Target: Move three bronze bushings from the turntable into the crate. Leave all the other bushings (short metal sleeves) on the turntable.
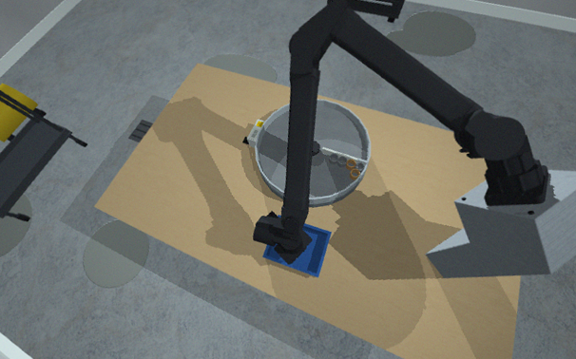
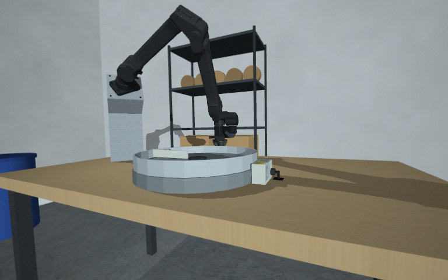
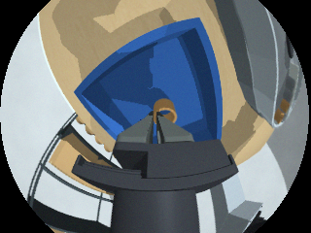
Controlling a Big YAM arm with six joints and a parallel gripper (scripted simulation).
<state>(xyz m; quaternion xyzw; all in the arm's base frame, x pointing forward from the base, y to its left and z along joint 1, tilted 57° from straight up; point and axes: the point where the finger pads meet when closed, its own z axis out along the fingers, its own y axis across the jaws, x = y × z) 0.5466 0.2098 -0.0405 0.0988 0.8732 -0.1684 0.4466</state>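
The blue crate is 1 cm behind my hand, 1 cm to the right of it and 1 cm below it. Also, from my hand: grey turntable (4 cm ahead, 37 cm to the right, 2 cm above).
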